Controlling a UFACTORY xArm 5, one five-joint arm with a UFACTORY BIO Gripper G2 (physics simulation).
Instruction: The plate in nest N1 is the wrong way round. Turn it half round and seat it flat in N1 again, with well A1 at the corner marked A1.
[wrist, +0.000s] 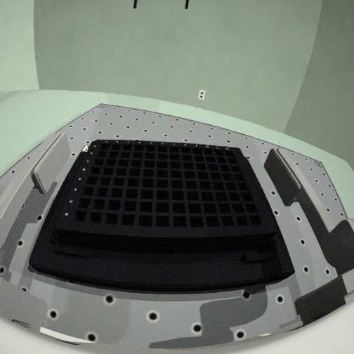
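Observation:
The black plate (165, 232) with rows of square wells sits on the black nest (167, 272) in the middle of the wrist view. Small pale letters run down the plate's left edge and small numbers along its far edge. A small white mark (85, 148) shows at the far left corner; its lettering is too small to read. My gripper (167, 169) is open, one grey finger pad off the plate's left side and the other off its right side, neither touching it. Whether the plate lies fully flat is hard to tell, as the dark edges blend.
A grey board with round holes (190, 127) lies under the nest and reaches out on all sides. Shadows of the gripper fall on it at the front. A green wall with a white socket (201, 94) stands beyond.

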